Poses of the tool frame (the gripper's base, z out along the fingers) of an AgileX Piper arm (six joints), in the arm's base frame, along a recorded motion.
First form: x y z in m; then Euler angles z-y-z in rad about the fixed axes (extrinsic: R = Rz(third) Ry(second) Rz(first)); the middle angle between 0 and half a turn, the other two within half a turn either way.
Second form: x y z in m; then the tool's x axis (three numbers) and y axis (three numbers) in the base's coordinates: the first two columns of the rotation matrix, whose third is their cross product. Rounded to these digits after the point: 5 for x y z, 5 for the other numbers.
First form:
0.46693 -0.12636 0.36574 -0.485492 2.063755 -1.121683
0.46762 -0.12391 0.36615 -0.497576 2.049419 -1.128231
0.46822 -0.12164 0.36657 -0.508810 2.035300 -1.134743
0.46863 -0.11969 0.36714 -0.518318 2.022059 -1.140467
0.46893 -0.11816 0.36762 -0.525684 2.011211 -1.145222
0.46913 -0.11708 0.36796 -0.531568 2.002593 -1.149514
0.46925 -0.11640 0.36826 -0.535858 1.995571 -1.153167
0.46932 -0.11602 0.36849 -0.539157 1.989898 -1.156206
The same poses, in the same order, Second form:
0.46693 -0.12636 0.36574 -0.60209 0.17444 -0.77914 0.70086 0.58293 -0.41108
0.46762 -0.12391 0.36615 -0.60463 0.16131 -0.78000 0.69994 0.57497 -0.42366
0.46822 -0.12164 0.36657 -0.60680 0.14887 -0.78079 0.69943 0.56667 -0.43552
0.46863 -0.11969 0.36714 -0.60828 0.13761 -0.78170 0.69933 0.55873 -0.44583
0.46893 -0.11816 0.36762 -0.60928 0.12869 -0.78244 0.69951 0.55195 -0.45392
0.46913 -0.11708 0.36796 -0.61009 0.12193 -0.78289 0.69990 0.54609 -0.46036
0.46925 -0.11640 0.36826 -0.61042 0.11681 -0.78342 0.70059 0.54108 -0.46520
0.46932 -0.11602 0.36849 -0.61059 0.11282 -0.78387 0.70128 0.53690 -0.46898

